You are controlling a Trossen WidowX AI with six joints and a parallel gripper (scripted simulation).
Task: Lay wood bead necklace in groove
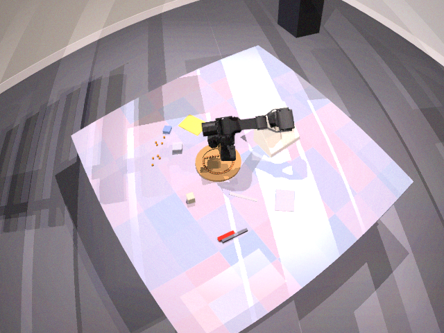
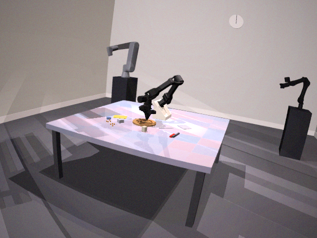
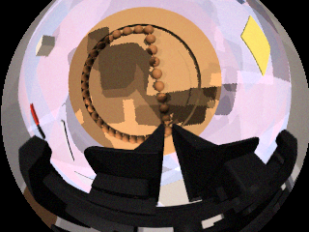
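Right now the round bead board is 60 mm ahead of my gripper tip, 10 mm to the left of it and 10 mm below it. From my gripper tip the other things lie so: white block: 180 mm ahead, 150 mm to the right, 10 mm below; then thin rod: 220 mm to the left, 50 mm ahead, 20 mm below; then yellow sheet: 250 mm to the right, 60 mm ahead, 20 mm below.
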